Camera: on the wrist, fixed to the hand. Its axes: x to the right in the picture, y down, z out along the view.
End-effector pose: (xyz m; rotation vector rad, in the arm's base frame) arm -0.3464 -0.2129 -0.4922 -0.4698 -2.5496 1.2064
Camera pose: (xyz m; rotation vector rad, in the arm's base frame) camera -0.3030 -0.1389 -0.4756 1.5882 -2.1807 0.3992
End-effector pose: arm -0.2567 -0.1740 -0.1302 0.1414 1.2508 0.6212
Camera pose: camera -0.3434 -0.1638 -0.1330 -0.7783 0.5727 -0.6299
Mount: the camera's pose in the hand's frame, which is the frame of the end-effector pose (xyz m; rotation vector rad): -0.0076 0.0386 -0.0780 -0.1944 -0.4248 -1.5588
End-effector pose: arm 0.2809 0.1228 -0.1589 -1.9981 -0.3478 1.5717
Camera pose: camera 0.3476 0.0666 -0.1634 -0.8065 -1.7159 0.8078
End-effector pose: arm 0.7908 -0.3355 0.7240 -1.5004 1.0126 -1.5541
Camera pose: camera 0.7127 -0.3411 0.6853 2.3725 0.4423 1.5209
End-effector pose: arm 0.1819 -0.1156 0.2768 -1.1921 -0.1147 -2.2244
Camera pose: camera 0.1493 -0.1703 0.2170 1.1618 0.8193 1.7658
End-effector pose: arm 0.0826 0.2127 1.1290 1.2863 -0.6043 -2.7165
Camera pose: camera 0.1428 0.1542 1.1047 -0.5905 -0.5265 1.7011
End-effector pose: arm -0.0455 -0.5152 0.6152 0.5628 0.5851 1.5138
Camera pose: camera -0.1261 -0.5249 0.5830 0.1221 0.3377 -0.0427
